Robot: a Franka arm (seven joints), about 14 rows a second.
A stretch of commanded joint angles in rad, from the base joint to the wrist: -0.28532, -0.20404, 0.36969, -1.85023, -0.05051, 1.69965, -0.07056; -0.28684, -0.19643, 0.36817, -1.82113, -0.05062, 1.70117, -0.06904; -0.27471, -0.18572, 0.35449, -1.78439, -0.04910, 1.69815, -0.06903; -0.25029, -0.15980, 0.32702, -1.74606, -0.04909, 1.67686, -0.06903; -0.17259, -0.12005, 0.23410, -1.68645, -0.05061, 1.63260, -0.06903; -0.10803, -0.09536, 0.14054, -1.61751, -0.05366, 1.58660, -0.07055; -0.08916, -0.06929, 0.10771, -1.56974, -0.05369, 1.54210, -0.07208; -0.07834, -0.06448, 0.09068, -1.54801, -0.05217, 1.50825, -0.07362; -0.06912, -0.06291, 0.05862, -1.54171, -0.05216, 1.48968, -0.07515; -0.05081, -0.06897, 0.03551, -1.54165, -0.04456, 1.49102, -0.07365; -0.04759, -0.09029, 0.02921, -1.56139, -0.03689, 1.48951, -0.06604; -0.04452, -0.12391, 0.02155, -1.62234, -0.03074, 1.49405, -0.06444; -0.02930, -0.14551, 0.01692, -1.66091, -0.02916, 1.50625, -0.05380; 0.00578, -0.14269, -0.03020, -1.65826, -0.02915, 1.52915, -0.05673; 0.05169, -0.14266, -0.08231, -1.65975, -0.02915, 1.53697, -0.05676; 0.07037, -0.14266, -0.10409, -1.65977, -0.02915, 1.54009, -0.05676; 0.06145, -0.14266, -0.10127, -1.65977, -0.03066, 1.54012, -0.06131; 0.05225, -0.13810, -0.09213, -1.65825, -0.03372, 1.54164, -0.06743; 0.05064, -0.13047, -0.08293, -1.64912, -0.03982, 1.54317, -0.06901; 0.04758, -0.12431, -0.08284, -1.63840, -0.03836, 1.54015, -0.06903
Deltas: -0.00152, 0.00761, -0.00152, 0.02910, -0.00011, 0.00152, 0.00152; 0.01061, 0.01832, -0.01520, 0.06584, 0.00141, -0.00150, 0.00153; 0.03503, 0.04424, -0.04267, 0.10417, 0.00142, -0.02279, 0.00153; 0.11273, 0.08399, -0.13559, 0.16378, -0.00010, -0.06705, 0.00153; 0.17729, 0.10868, -0.22915, 0.23272, -0.00315, -0.11305, 0.00001; 0.19616, 0.13475, -0.26198, 0.28049, -0.00318, -0.15755, -0.00152; 0.20698, 0.13956, -0.27901, 0.30222, -0.00166, -0.19140, -0.00306; 0.21620, 0.14113, -0.31107, 0.30852, -0.00165, -0.20997, -0.00459; 0.23451, 0.13507, -0.33418, 0.30858, 0.00595, -0.20863, -0.00309; 0.23773, 0.11375, -0.34048, 0.28884, 0.01362, -0.21014, 0.00452; 0.24080, 0.08013, -0.34814, 0.22789, 0.01977, -0.20560, 0.00612; 0.25602, 0.05853, -0.35277, 0.18932, 0.02135, -0.19340, 0.01676; 0.29110, 0.06135, -0.39989, 0.19197, 0.02136, -0.17050, 0.01383; 0.33701, 0.06138, -0.45200, 0.19048, 0.02136, -0.16268, 0.01380; 0.35569, 0.06138, -0.47378, 0.19046, 0.02136, -0.15956, 0.01380; 0.34677, 0.06138, -0.47096, 0.19046, 0.01985, -0.15953, 0.00925; 0.33757, 0.06594, -0.46182, 0.19198, 0.01679, -0.15801, 0.00313; 0.33596, 0.07357, -0.45262, 0.20111, 0.01069, -0.15648, 0.00155; 0.33290, 0.07973, -0.45253, 0.21183, 0.01215, -0.15950, 0.00153
